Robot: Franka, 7 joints.
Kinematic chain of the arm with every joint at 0, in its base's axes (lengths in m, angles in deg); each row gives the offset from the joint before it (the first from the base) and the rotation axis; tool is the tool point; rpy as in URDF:
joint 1: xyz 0 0 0.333 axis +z
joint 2: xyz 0 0 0 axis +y
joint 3: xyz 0 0 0.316 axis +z
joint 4: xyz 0.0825 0 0 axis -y
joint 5: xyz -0.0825 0 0.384 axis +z
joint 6: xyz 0 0 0 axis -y
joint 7: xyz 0.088 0 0 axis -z
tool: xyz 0 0 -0.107 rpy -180 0 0
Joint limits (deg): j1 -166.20..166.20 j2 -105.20..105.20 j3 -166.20..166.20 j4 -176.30..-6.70 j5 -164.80..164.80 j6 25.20..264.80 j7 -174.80..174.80
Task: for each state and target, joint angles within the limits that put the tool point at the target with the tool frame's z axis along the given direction. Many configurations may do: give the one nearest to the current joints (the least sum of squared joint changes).
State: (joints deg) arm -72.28 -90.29 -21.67 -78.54 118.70 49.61 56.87
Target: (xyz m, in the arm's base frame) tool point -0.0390 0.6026 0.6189 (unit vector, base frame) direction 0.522 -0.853 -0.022
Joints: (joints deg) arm -90.99 -83.10 -47.65 -27.28 79.18 25.32 56.87
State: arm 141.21 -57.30 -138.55 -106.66 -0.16 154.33 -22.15
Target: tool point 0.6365 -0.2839 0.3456 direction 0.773 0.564 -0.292
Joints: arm 97.15 -64.83 -102.30 -101.44 17.04 157.39 -22.15
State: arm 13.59 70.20 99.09 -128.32 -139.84 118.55 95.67
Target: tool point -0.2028 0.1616 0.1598 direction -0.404 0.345 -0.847
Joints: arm 22.56 64.53 68.63 -172.56 -143.60 131.69 95.67
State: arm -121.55 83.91 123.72 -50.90 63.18 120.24 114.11
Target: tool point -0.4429 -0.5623 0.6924 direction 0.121 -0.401 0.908
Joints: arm -166.04 83.52 124.88 -66.81 62.34 145.41 114.11
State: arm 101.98 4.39 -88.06 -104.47 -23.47 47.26 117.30
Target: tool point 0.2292 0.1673 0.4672 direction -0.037 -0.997 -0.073
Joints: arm 111.23 -35.18 -46.74 -138.39 -44.54 25.74 117.30
